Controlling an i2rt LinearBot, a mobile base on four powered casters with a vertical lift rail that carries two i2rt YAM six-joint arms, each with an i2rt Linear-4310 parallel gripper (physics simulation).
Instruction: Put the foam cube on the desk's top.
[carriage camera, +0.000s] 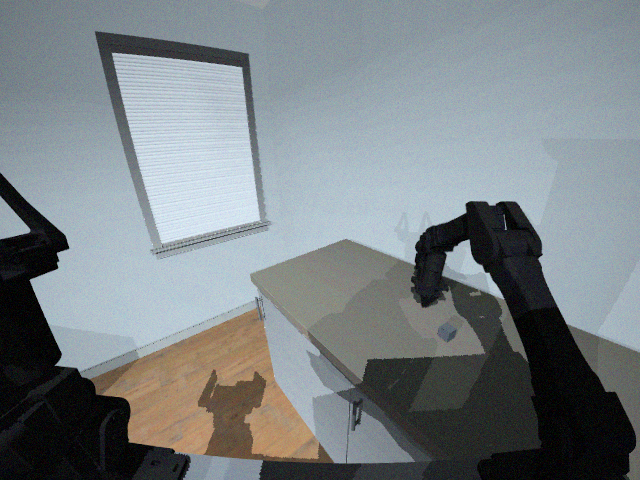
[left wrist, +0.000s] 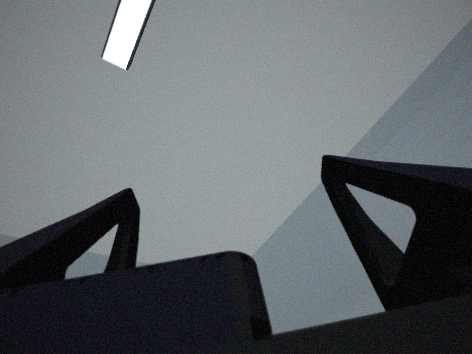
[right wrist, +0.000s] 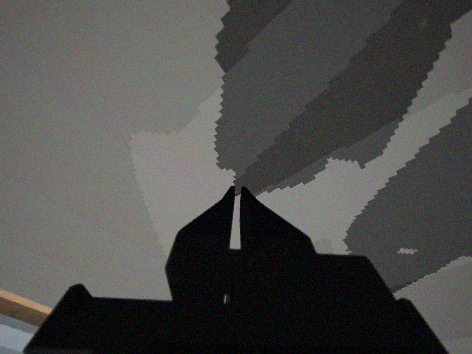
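Seen in the pictures: left gripper, fingertip midpoint: (left wrist: 230, 182); right gripper, fingertip midpoint: (carriage camera: 423, 306) (right wrist: 237, 192); left arm's base, origin of the base link: (carriage camera: 118, 476).
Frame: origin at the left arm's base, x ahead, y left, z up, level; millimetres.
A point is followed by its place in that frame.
Observation:
The small blue-grey foam cube (carriage camera: 446, 331) {x 342, y -640, z -41 mm} sits on the desk's top (carriage camera: 320, 279) {x 672, y -282, z -73 mm} (right wrist: 75, 125) {x 538, y -527, z -73 mm}, in a lit patch between shadows in the carriage view. It does not show in the right wrist view. My right gripper (carriage camera: 426, 303) {x 488, y -636, z -73 mm} (right wrist: 237, 192) {x 488, y -636, z -73 mm} is shut and empty, with its fingertips pointing down close over the desk's top. It is a little farther back and to the left of the cube in the carriage view, apart from it. My left gripper (left wrist: 230, 182) {x 30, y -4, z 435 mm} is open and empty, pointing up toward the ceiling, far from the desk.
The desk's white front has a dark handle (carriage camera: 356, 414). A wooden floor (carriage camera: 206, 356) {x 1008, y 634, z -983 mm} lies to the left of the desk. Walls stand behind it, with a framed window (carriage camera: 186, 149) {x 1411, y 633, z 482 mm}. A ceiling lamp (left wrist: 125, 35) {x 43, y 163, z 1094 mm} shows in the left wrist view.

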